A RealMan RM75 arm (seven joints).
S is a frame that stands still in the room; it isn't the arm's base.
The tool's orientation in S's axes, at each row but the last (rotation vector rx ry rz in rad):
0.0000, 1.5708, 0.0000
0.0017, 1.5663, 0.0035
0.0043, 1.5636, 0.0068
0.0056, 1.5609, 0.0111
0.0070, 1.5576, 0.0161
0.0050, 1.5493, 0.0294
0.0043, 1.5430, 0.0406
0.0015, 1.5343, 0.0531
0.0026, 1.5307, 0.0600
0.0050, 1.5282, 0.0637
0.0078, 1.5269, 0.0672
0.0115, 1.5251, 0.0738
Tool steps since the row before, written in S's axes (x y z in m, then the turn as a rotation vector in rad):
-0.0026, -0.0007, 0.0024, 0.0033, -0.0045, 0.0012
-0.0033, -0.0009, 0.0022, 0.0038, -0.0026, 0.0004
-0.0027, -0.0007, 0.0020, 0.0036, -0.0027, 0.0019
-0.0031, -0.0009, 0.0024, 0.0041, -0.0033, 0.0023
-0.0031, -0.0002, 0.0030, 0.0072, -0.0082, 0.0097
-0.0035, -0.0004, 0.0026, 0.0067, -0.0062, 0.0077
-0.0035, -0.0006, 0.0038, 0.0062, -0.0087, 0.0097
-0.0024, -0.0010, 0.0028, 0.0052, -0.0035, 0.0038
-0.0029, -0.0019, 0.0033, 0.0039, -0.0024, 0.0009
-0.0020, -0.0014, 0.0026, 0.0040, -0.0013, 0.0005
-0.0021, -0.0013, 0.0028, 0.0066, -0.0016, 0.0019
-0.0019, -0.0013, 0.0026, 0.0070, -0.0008, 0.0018
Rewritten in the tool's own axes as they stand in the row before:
-0.0024, -0.0007, -0.0026, -0.0012, -0.0045, 0.0033
-0.0022, -0.0009, -0.0033, -0.0004, -0.0026, 0.0038
-0.0020, -0.0007, -0.0027, -0.0019, -0.0027, 0.0036
-0.0024, -0.0009, -0.0031, -0.0023, -0.0033, 0.0041
-0.0030, -0.0001, -0.0031, -0.0097, -0.0081, 0.0073
-0.0027, -0.0003, -0.0034, -0.0077, -0.0061, 0.0068
-0.0039, -0.0004, -0.0034, -0.0098, -0.0086, 0.0063
-0.0029, -0.0008, -0.0023, -0.0037, -0.0035, 0.0052
-0.0035, -0.0017, -0.0028, -0.0008, -0.0025, 0.0038
-0.0027, -0.0012, -0.0019, -0.0004, -0.0014, 0.0040
-0.0029, -0.0011, -0.0020, -0.0017, -0.0018, 0.0066
-0.0027, -0.0011, -0.0018, -0.0015, -0.0010, 0.0070

